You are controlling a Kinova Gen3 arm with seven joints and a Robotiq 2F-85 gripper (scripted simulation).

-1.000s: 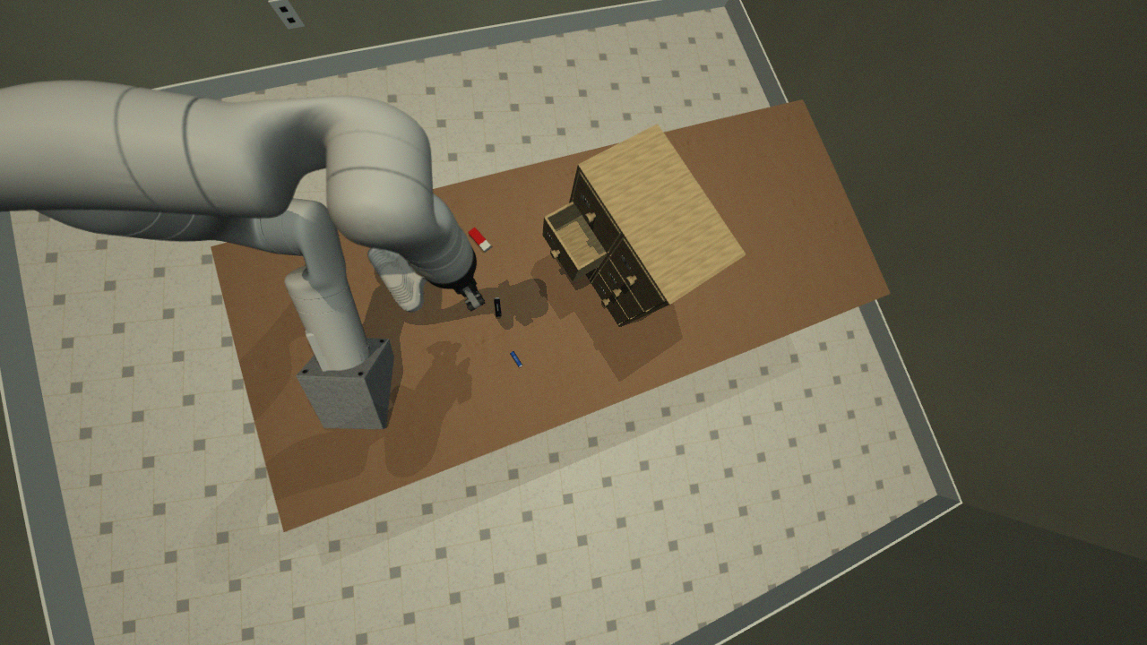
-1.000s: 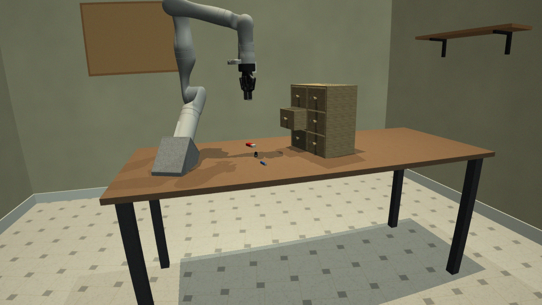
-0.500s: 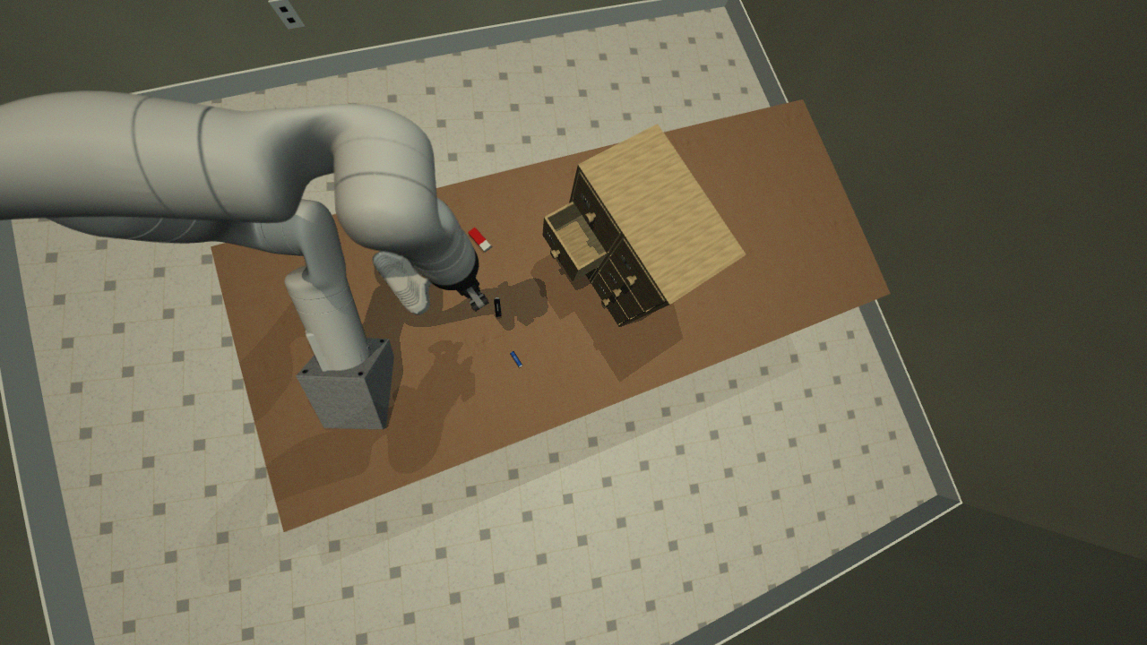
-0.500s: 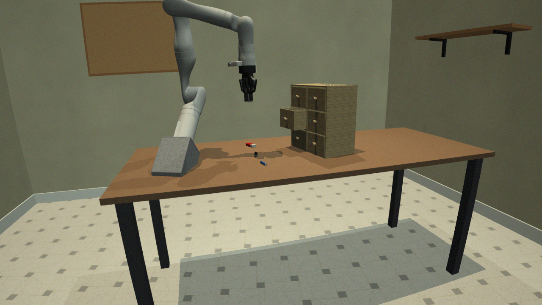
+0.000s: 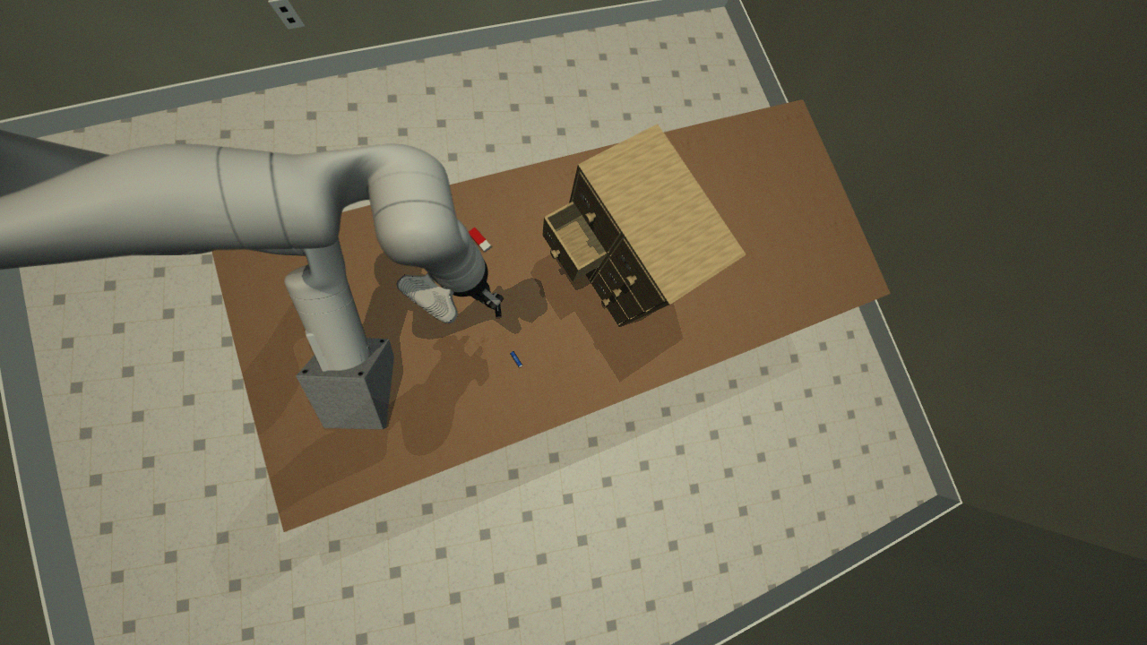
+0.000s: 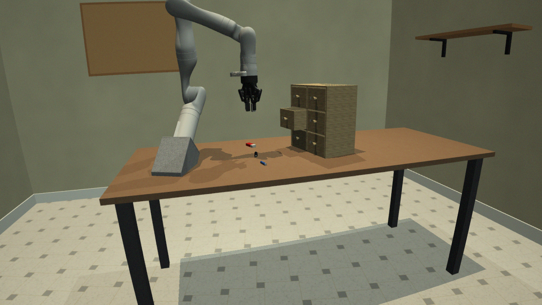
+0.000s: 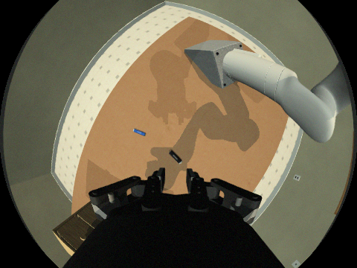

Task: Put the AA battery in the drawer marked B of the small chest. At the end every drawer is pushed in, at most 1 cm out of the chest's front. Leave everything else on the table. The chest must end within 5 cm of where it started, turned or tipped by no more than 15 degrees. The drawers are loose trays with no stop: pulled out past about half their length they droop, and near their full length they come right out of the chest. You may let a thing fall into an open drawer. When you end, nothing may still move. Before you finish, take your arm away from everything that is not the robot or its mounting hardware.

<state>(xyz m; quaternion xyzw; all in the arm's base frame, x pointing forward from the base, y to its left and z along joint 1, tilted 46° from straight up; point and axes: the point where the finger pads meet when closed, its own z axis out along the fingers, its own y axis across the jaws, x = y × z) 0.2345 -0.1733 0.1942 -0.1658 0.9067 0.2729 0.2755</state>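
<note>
Now: hand 20 mm short of the black battery and 220 mm above it. From my hand the other things lie so: white eraser 40 mm ahead, 180 mm to the left, 220 mm below; then drawer 270 mm ahead, 60 mm to the left, 90 mm below; then blue AA battery 10 mm ahead, 140 mm to the right, 230 mm below.
</note>
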